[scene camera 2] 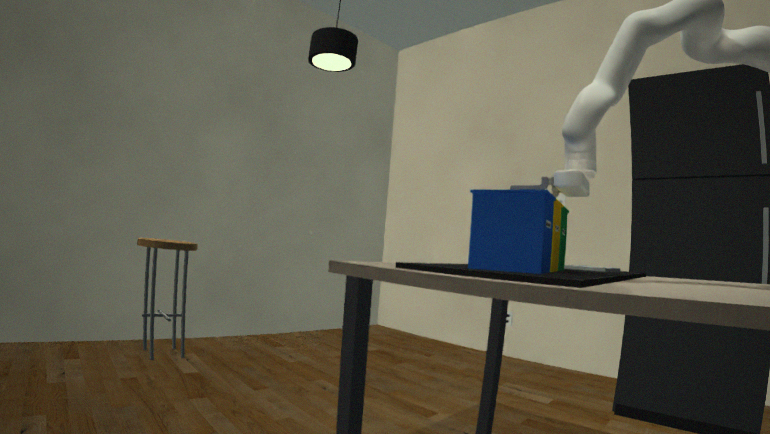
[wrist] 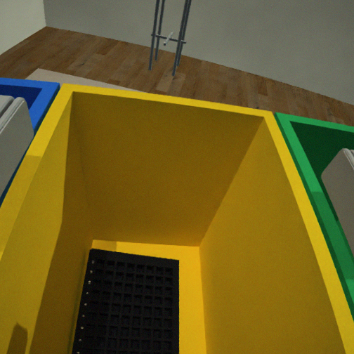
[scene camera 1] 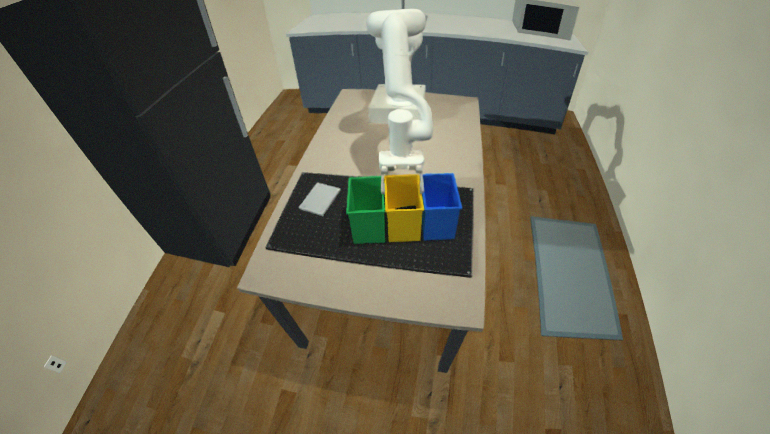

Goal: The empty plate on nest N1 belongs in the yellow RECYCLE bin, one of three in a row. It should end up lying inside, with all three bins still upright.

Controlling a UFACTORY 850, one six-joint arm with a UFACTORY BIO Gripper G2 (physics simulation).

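Observation:
The black plate (scene camera 1: 405,207) (wrist: 131,300) lies at the bottom of the yellow bin (scene camera 1: 404,226) (scene camera 2: 554,242) (wrist: 260,260). It looks flat, close to the blue-bin side, with bare yellow bottom beyond it and on the green-bin side. Its near end is cut off in the wrist view. The green bin (scene camera 1: 368,226) (wrist: 320,142) and the blue bin (scene camera 1: 441,223) (scene camera 2: 506,231) (wrist: 48,95) stand on either side. All three bins are upright. My gripper (scene camera 1: 402,186) (wrist: 179,167) is open and empty at rim height, one finger over the blue bin's opening, the other over the green bin's.
The bins stand on a black perforated board (scene camera 1: 312,237) (scene camera 2: 431,266) on the table (scene camera 1: 355,293) (scene camera 2: 431,280). A flat pale nest (scene camera 1: 320,198) lies on the board beyond the green bin. A dark fridge (scene camera 1: 161,134) (scene camera 2: 695,215) stands beside the table.

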